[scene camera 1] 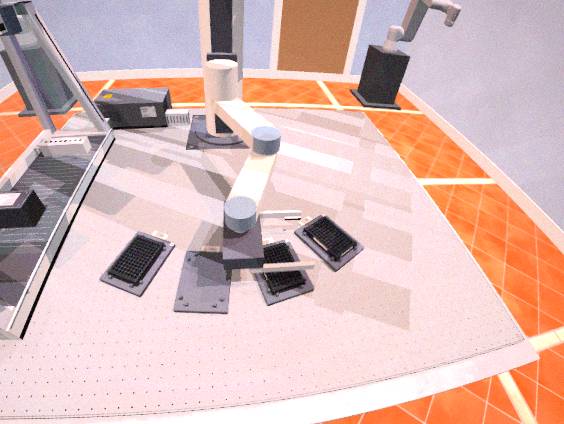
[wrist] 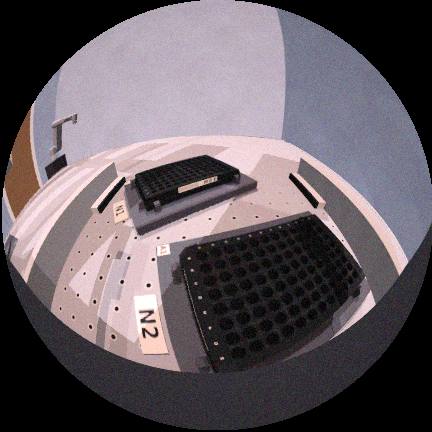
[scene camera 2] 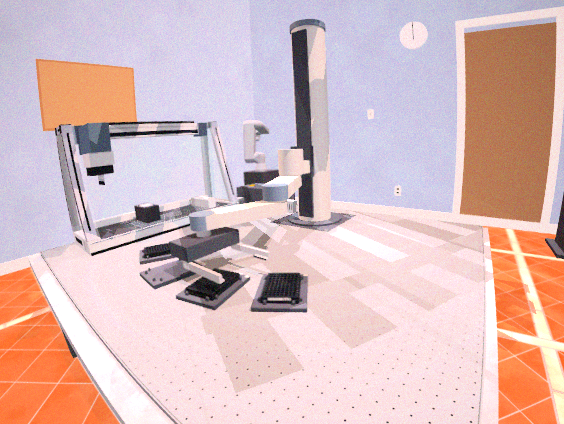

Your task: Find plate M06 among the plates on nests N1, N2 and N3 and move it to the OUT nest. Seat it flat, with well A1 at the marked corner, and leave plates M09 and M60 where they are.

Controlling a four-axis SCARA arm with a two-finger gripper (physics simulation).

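Places are measured from the arm's base along level axes (x right, y ahead, z up), in metres.
Pixels of known places: gripper, fingertip midpoint: [scene camera 1: 306, 237] [wrist: 205, 162] [scene camera 2: 247, 266]; arm's base, origin of the base link: [scene camera 1: 225, 132] [scene camera 2: 314, 221].
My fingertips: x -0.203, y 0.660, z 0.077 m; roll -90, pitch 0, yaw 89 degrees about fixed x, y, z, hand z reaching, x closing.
For each thing: its top centre in the pictures, then the offset to it from my fingertips. "spot": a spot on its surface instead.
- Plate M06, middle of its top: [wrist: 182, 169] [scene camera 2: 281, 284] [scene camera 1: 330, 235] dx -0.081, dy -0.030, dz -0.038 m
- nest N2, surface spot: [wrist: 172, 310] spot: dx +0.088, dy -0.024, dz -0.052 m
- third black plate, middle of its top: [scene camera 1: 136, 256] [scene camera 2: 161, 247] dx +0.425, dy +0.001, dz -0.038 m
- bare grey nest, middle of its top: [scene camera 1: 204, 277] [scene camera 2: 170, 266] dx +0.255, dy +0.067, dz -0.042 m
- dark grey box, surface spot: [scene camera 1: 135, 107] spot: dx +0.567, dy -0.695, dz +0.032 m
Plate M06 [scene camera 1: 331, 235] [scene camera 2: 281, 286] [wrist: 186, 174], black with a pale front label, sits on nest N1 [scene camera 1: 356, 252] [wrist: 200, 209]. Another black plate [scene camera 1: 283, 282] [scene camera 2: 210, 286] [wrist: 270, 287] sits on nest N2 [wrist: 172, 310]; its label does not show. A third black plate [scene camera 1: 135, 260] [scene camera 2: 156, 249] sits on the far-left nest in scene camera 1. The bare grey nest [scene camera 1: 201, 285] [scene camera 2: 161, 274], taken as OUT, lies between. My gripper [scene camera 1: 306, 241] [scene camera 2: 243, 267] [wrist: 205, 162] is open and empty. It hangs above the N2 plate, its fingers pointing toward N1.
A framed machine with a deck [scene camera 1: 52, 175] [scene camera 2: 165, 218] stands at the left of the table. A dark grey box [scene camera 1: 135, 107] stands near the arm's column [scene camera 2: 316, 125] at the back. Nest N2 and its plate lie beside N1, close under my fingers.
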